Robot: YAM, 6 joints.
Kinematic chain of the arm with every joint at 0, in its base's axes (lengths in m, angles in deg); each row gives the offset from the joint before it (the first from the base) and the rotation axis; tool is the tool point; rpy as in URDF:
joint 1: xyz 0 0 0.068 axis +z
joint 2: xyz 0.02 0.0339 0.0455 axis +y
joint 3: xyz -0.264 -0.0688 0 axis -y
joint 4: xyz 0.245 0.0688 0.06 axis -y
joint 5: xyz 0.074 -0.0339 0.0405 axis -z
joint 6: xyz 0.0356 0 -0.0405 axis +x
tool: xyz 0 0 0 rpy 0 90 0
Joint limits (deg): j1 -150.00..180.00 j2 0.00..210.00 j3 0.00..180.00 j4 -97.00..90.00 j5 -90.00..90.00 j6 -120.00..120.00
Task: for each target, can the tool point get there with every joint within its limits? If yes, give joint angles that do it. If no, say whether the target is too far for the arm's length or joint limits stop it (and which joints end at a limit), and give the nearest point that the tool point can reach.
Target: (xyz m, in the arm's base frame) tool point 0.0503 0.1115 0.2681
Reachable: yes | joints 53.36 47.54 45.88 -69.85 -47.38 -31.73
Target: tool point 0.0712 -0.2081 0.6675
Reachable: yes | joints -78.72 108.66 152.19 60.43 -54.89 -47.56
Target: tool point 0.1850 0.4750 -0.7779
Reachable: no: too far | nearest point 0.1329 0.3413 -0.3607 | short by 0.441 m
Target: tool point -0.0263 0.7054 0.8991
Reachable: no: too far | nearest point -0.0161 0.4313 0.5849 | short by 0.417 m
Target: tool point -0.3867 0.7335 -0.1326
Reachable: no: too far | nearest point -0.2886 0.5474 -0.0686 | short by 0.220 m
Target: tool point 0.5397 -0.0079 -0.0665
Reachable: yes | joints 1.97 170.84 108.28 43.32 47.98 -38.49
